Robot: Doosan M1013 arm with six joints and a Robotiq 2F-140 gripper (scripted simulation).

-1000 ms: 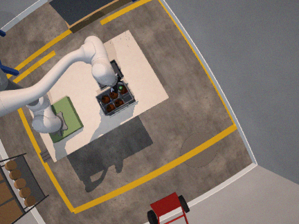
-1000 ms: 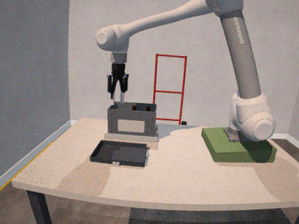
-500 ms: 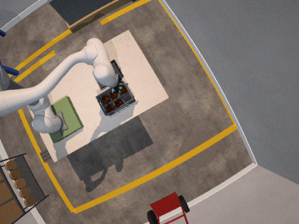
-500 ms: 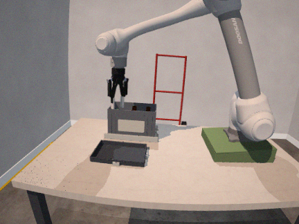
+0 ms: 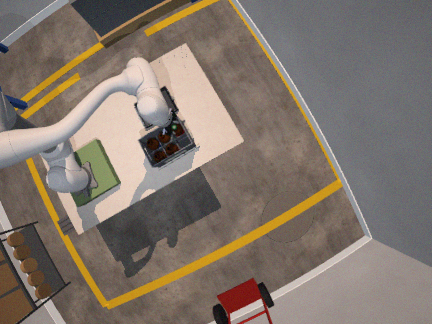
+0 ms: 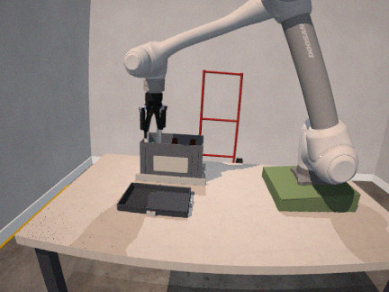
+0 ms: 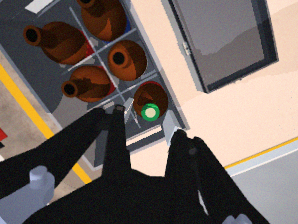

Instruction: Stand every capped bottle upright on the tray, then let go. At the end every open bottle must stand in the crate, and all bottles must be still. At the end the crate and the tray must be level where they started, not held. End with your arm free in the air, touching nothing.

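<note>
The bottle lies 100 mm below my hand. Round my hand: dark tray (230 mm to the left, 170 mm below, 80 mm behind); crate (100 mm below, 80 mm behind, 50 mm to the right).
</note>
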